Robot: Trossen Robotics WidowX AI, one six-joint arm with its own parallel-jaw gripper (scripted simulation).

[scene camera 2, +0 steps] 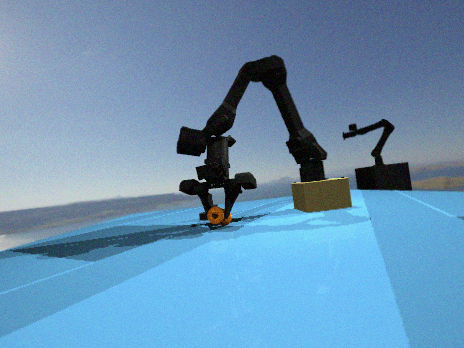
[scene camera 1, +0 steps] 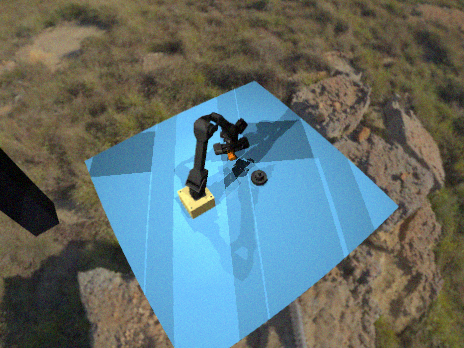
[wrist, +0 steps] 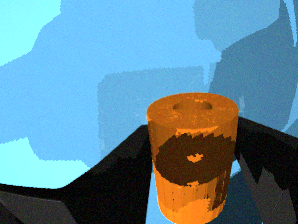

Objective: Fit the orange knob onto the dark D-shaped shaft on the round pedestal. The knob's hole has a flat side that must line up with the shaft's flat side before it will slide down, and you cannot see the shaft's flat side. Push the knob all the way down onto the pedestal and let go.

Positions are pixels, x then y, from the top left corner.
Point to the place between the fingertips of the gripper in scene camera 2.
At 217,219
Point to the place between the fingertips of the gripper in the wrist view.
At 190,128
